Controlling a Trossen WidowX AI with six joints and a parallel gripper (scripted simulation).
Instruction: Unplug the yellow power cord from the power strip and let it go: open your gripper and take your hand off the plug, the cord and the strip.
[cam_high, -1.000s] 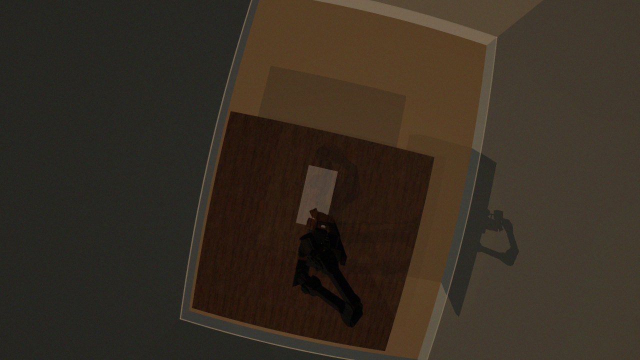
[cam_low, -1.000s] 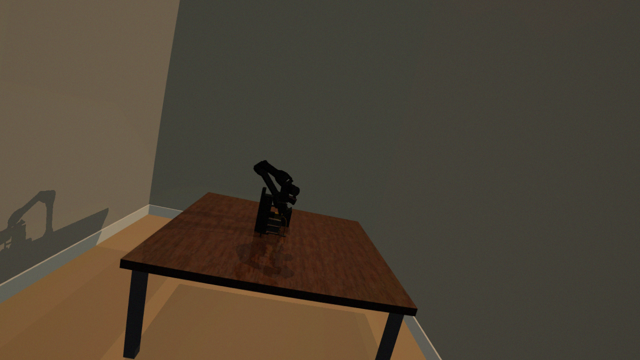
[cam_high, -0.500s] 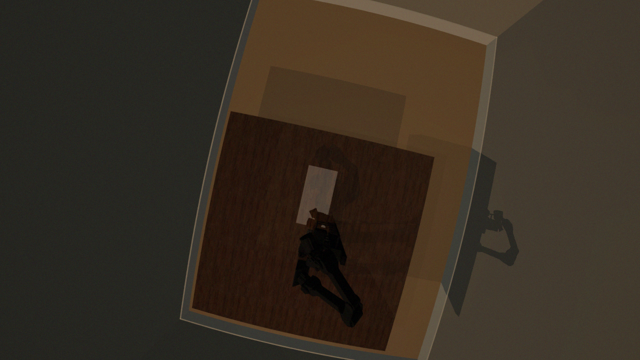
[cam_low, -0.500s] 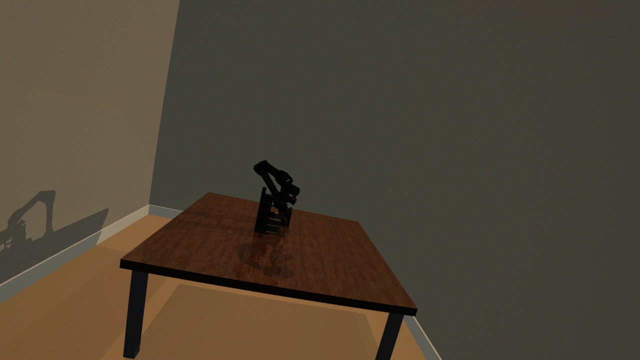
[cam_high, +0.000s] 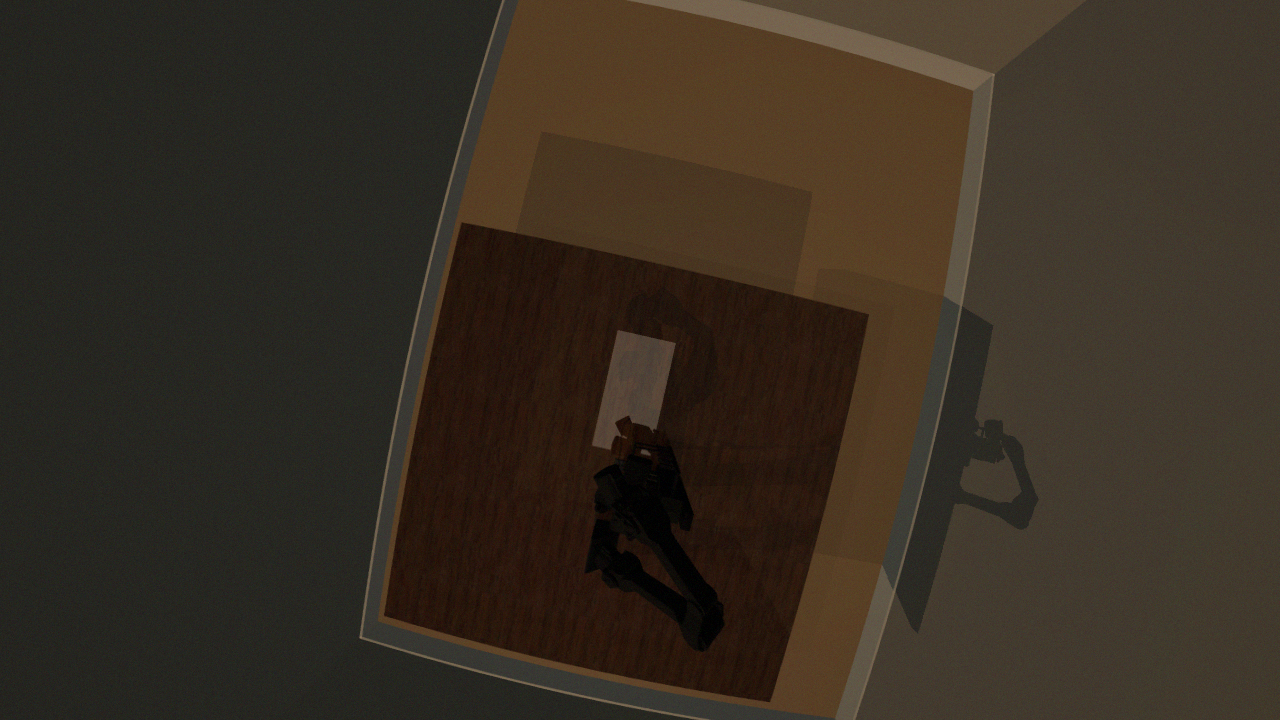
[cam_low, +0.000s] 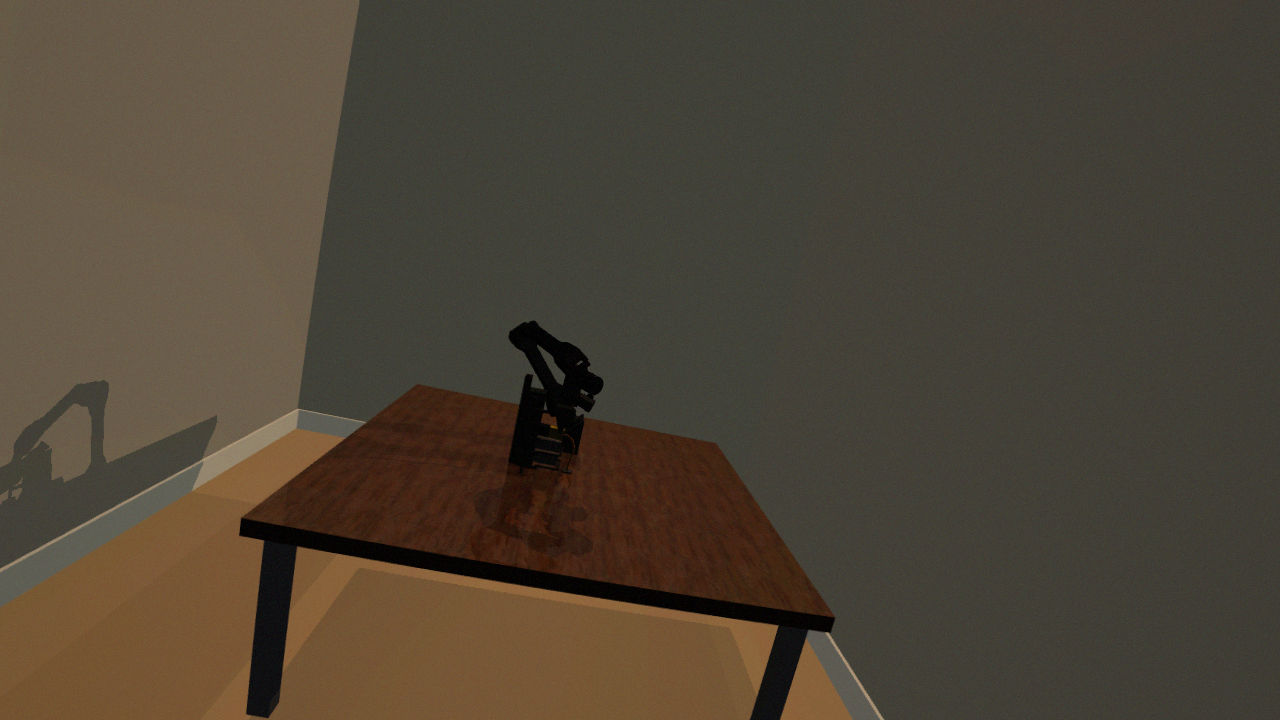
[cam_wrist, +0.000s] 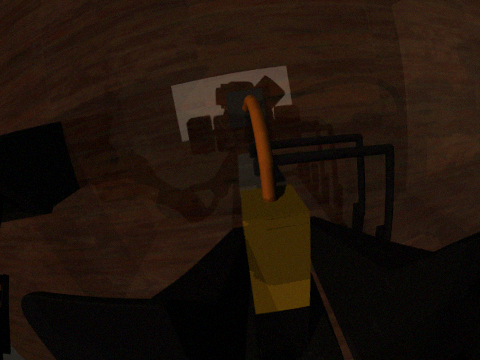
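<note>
My gripper tip is 3 cm to the left of the yellow plug.
</note>
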